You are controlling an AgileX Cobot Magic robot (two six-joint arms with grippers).
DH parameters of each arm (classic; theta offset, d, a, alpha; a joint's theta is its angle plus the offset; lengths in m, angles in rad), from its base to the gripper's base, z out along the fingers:
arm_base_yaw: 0 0.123 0 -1.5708
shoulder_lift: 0.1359 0 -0.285 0
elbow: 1.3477 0 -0.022 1.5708
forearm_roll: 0 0.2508 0 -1.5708
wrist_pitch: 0 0 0.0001 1.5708
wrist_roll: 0 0.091 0 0
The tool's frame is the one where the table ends.
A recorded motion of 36 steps. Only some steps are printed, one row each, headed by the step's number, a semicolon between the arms.
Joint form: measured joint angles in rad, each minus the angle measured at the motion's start. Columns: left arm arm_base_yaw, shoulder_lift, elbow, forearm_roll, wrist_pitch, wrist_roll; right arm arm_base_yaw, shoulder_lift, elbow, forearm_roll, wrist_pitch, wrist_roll.
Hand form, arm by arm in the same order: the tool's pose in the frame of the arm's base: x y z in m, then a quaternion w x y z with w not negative. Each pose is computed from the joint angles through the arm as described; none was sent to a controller.
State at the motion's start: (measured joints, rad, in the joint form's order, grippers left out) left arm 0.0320 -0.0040 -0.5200 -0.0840 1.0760 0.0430; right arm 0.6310 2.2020 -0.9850 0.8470 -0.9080 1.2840
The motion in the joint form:
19: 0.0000 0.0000 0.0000 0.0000 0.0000 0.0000; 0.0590 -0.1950 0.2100 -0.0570 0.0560 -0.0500
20: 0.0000 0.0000 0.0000 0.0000 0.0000 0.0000; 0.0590 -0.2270 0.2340 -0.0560 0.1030 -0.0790
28: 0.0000 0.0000 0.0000 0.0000 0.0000 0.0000; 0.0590 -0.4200 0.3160 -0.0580 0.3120 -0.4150
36: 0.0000 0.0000 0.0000 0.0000 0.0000 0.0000; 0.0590 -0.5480 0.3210 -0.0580 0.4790 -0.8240
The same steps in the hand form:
19: -0.0084 -0.0070 0.2818 0.52598 0.00712 0.85018 -0.02222; 0.2983 0.1831 0.1086 0.38154 0.56133 0.61260 0.40505
20: -0.0084 -0.0070 0.2818 0.52598 0.00712 0.85018 -0.02222; 0.2921 0.1807 0.1112 0.37046 0.55751 0.63012 0.39357
28: -0.0084 -0.0070 0.2818 0.52598 0.00712 0.85018 -0.02222; 0.2664 0.1730 0.1421 0.36151 0.45213 0.73953 0.34348
36: -0.0084 -0.0070 0.2818 0.52598 0.00712 0.85018 -0.02222; 0.2536 0.1746 0.1694 0.37903 0.28869 0.82635 0.30023

